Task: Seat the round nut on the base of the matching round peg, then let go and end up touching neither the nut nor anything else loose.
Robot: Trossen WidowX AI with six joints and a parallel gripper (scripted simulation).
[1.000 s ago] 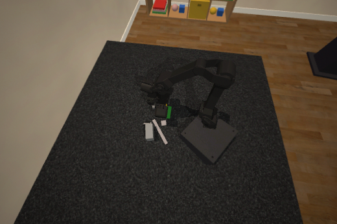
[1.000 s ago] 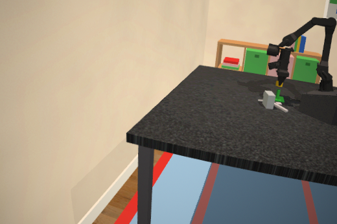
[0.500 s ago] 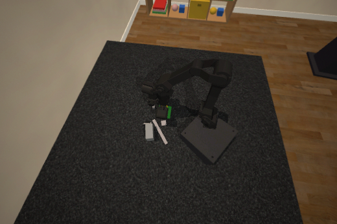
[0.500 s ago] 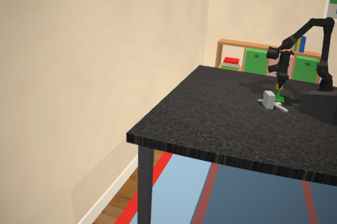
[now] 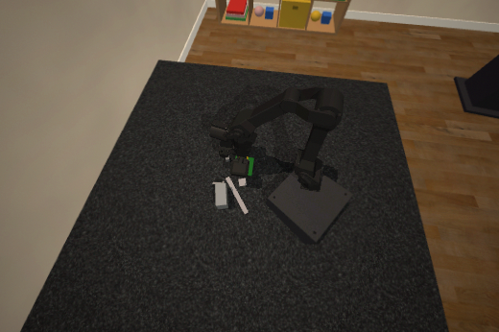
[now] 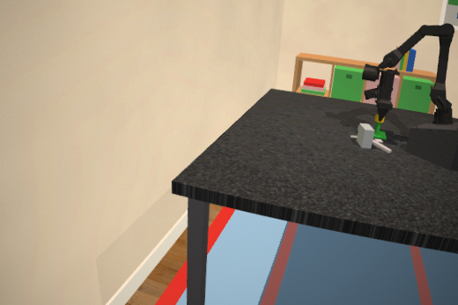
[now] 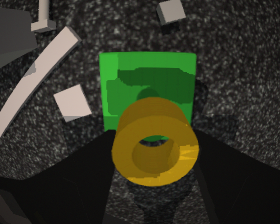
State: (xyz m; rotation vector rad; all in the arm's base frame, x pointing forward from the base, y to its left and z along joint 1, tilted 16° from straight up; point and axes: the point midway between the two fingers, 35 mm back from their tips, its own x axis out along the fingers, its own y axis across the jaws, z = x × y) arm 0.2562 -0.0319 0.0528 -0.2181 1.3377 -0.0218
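Now: the small grey cube 70 mm ahead of my hand, 10 mm to the right of it and 90 mm below it. The rest, counted from my hand: pale t-shaped piece (70 mm ahead, 100 mm to the left, 100 mm below); then grey block (40 mm ahead, 150 mm to the left, 70 mm below); then flat grey bar (10 mm behind, 130 mm to the left, 100 mm below).
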